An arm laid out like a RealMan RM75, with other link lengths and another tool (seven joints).
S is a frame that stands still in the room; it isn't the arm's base.
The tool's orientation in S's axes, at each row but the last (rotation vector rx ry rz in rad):
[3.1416, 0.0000, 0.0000]
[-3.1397, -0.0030, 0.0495]
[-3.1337, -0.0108, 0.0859]
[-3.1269, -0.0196, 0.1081]
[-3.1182, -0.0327, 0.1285]
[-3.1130, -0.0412, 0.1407]
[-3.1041, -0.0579, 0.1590]
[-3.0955, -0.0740, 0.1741]
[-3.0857, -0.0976, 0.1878]
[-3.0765, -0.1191, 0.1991]
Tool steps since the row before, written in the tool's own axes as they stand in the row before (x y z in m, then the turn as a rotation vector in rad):
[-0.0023, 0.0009, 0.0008, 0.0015, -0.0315, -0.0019]
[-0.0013, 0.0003, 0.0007, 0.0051, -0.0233, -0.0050]
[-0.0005, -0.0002, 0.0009, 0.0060, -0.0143, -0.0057]
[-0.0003, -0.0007, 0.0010, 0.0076, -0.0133, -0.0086]
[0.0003, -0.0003, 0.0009, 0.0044, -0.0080, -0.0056]
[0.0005, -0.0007, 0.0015, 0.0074, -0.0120, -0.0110]
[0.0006, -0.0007, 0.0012, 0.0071, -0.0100, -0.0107]
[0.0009, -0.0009, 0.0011, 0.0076, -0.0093, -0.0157]
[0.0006, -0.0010, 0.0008, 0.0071, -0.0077, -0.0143]
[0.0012, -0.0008, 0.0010, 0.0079, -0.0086, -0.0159]
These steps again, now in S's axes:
[-0.0023, -0.0009, -0.0008, 0.0015, 0.0315, 0.0019]
[-0.0013, -0.0003, -0.0007, 0.0052, 0.0233, 0.0049]
[-0.0005, 0.0002, -0.0009, 0.0062, 0.0143, 0.0055]
[-0.0004, 0.0007, -0.0010, 0.0080, 0.0133, 0.0082]
[0.0002, 0.0003, -0.0009, 0.0047, 0.0080, 0.0054]
[0.0003, 0.0007, -0.0015, 0.0081, 0.0119, 0.0106]
[0.0004, 0.0008, -0.0012, 0.0078, 0.0099, 0.0103]
[0.0007, 0.0010, -0.0012, 0.0089, 0.0091, 0.0151]
[0.0004, 0.0011, -0.0008, 0.0083, 0.0075, 0.0137]
[0.0010, 0.0009, -0.0011, 0.0093, 0.0084, 0.0153]

